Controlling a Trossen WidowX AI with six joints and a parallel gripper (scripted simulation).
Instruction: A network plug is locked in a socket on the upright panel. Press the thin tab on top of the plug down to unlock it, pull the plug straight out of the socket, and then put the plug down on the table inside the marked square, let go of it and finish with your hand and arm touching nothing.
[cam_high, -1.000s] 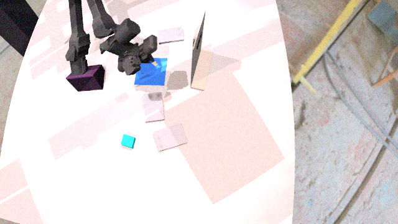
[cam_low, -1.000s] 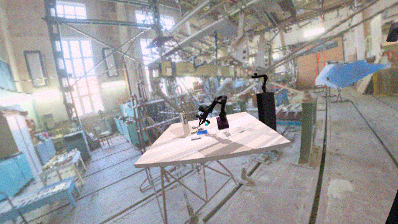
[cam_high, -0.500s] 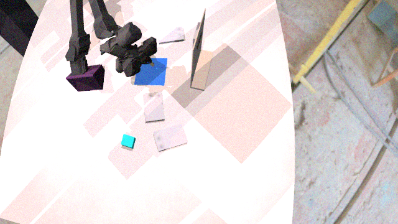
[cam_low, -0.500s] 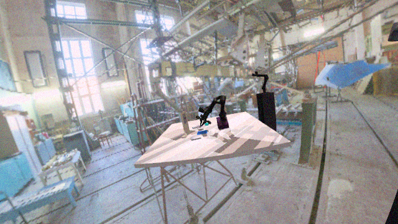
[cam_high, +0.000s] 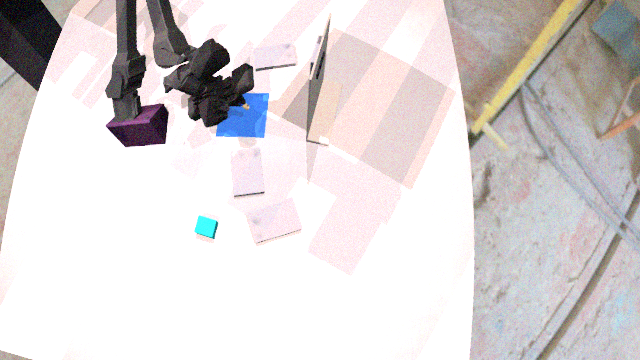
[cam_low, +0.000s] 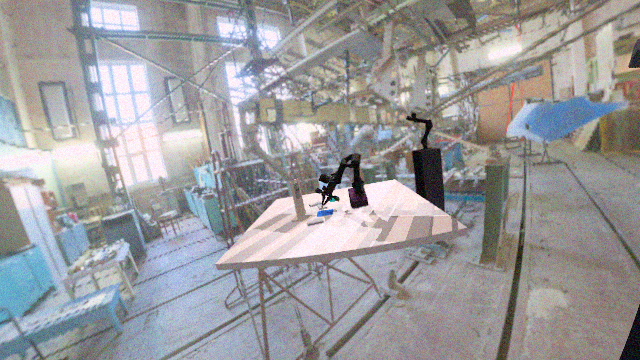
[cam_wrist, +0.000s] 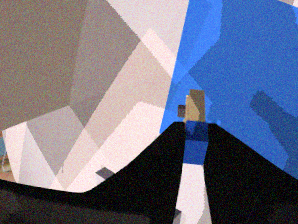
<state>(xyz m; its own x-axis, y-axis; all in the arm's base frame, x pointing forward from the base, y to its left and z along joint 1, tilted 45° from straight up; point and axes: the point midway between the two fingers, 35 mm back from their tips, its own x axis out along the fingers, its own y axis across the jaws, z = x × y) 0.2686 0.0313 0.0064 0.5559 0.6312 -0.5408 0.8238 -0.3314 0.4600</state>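
My gripper tip is 60 mm above the blue square and 10 mm past it. The rest, counted from my gripper tip: network plug (right at my gripper tip); upright panel (170 mm ahead, 70 mm above); cyan cube (280 mm to the right, 90 mm behind, 50 mm below).
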